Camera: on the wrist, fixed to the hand. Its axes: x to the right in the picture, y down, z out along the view.
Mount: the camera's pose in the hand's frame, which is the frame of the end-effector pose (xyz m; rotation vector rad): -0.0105 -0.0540 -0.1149 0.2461 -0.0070 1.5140
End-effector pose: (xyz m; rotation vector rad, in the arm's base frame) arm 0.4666 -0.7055 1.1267 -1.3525 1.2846 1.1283
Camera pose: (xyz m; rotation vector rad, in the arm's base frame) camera 0.5227 -0.8161 1.1560 0.0440 2.3983 1.7653
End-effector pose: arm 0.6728 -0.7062 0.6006 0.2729 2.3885 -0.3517
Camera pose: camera 0.5944 -0.7209 0.6999 1.9445 1.5006 0.0994
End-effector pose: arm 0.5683 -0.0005 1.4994 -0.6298 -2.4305 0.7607
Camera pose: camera 0.6293 -0.0021 1.6112 -2.3366 -1.4170 1.4862
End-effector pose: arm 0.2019 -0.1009 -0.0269 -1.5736 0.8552 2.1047
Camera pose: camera 0.3216 -0.1365 -0.0519 0.4514 -1.8048 -1.6747
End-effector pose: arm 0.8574 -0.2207 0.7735 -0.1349 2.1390 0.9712
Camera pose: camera 0.8159 -0.3390 0.7960 1.7969 2.1096 1.3745
